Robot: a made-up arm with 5 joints. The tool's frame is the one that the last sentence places.
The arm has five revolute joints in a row. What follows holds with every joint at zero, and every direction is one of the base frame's.
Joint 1 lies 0.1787 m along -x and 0.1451 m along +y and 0.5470 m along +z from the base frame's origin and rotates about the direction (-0.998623, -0.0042, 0.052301).
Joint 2 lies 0.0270 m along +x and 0.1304 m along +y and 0.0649 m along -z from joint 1 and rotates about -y.
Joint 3 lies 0.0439 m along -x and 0.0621 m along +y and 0.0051 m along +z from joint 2 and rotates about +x.
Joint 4 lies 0.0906 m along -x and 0.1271 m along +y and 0.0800 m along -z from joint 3 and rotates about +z.
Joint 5 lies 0.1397 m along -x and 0.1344 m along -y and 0.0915 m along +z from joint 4 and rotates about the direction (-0.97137, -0.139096, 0.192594).
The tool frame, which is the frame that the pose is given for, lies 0.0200 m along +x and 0.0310 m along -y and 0.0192 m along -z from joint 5; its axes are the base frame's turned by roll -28.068, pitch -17.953 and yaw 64.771 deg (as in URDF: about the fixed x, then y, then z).
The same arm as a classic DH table. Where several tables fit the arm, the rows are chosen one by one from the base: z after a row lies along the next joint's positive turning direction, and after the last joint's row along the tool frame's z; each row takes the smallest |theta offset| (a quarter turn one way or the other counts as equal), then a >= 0, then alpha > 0; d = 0 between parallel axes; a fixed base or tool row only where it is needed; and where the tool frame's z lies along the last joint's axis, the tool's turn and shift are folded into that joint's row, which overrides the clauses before.
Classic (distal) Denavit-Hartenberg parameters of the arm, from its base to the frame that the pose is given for. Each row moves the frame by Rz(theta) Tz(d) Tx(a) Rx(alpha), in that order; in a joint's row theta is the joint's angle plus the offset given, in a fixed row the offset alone. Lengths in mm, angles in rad.
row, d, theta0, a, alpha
base (fixed), 537.7, -1.5666, -145.9, 1.5185
joint 1, 148, -1.571, 63.4, -1.5666
joint 2, -192.4, 0.0523, -5.1, -1.5708
joint 3, -134.5, 1.5708, 127.1, -1.5708
joint 4, -19.4, 0.1422, -113.2, -1.377
joint 5, 158.2, 0.0441, -32.8, 0.8037
tool (fixed), -24.1, -0.6827, 0, 0

